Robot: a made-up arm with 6 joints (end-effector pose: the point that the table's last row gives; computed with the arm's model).
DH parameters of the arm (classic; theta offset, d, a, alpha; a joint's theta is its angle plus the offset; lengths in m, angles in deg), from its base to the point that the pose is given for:
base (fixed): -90 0.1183 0 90
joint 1: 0 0.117 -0.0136 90
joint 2: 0 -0.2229 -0.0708 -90
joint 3: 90 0.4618 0.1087 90
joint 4: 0 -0.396 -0.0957 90
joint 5: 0 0.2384 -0.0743 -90
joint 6: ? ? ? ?
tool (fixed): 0 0.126 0 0
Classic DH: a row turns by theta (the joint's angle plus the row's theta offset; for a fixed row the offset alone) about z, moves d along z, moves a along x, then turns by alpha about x.
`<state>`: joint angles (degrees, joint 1 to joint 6).
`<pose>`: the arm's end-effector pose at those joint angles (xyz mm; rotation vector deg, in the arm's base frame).
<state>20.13 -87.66 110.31 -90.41 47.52 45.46</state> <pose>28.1 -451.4 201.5 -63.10 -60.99 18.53</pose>
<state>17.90 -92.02 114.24 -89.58 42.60 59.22</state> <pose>53.3 -446.9 168.8 -62.44 -77.73 30.43</pose>
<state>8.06 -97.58 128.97 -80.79 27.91 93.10</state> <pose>148.0 -457.9 74.7 -60.81 -123.95 57.68</pose>
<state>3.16 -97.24 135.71 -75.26 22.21 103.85</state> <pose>190.1 -467.6 55.9 -64.32 -139.19 66.10</pose>
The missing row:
joint 6: -90 -0.051 0.1086 -90
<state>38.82 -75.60 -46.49 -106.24 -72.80 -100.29</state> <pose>-632.3 -325.3 723.3 115.60 -38.50 -32.33</pose>
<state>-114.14 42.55 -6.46 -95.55 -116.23 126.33</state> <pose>-288.0 -560.9 621.7 120.84 -99.67 8.77</pose>
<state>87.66 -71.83 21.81 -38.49 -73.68 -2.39</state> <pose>-594.3 -148.8 224.1 134.18 -33.82 -72.29</pose>
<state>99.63 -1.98 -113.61 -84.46 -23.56 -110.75</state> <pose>-869.5 611.7 -122.2 34.98 -161.91 -12.71</pose>
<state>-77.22 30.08 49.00 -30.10 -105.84 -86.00</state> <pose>-235.7 85.4 289.5 -92.88 109.94 -15.82</pose>
